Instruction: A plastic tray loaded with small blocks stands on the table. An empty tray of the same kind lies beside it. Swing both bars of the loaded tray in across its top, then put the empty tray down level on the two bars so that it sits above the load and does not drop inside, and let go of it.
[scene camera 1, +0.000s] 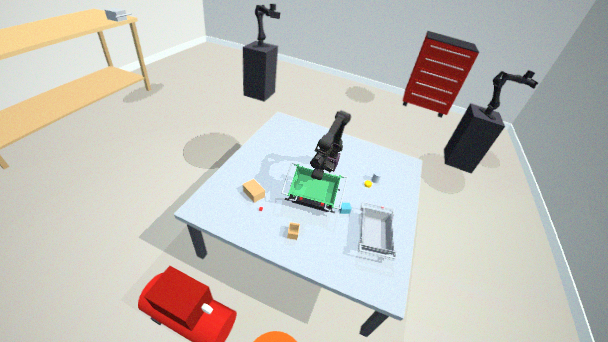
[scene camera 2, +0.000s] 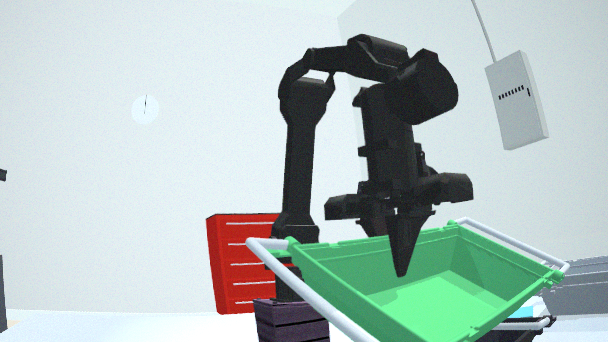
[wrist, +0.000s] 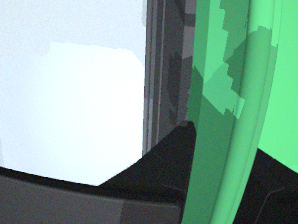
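Note:
My gripper (scene camera 2: 398, 276) (wrist: 199, 133). Green tray (scene camera 2: 456, 278) (scene camera 1: 324, 191) (wrist: 236, 93).

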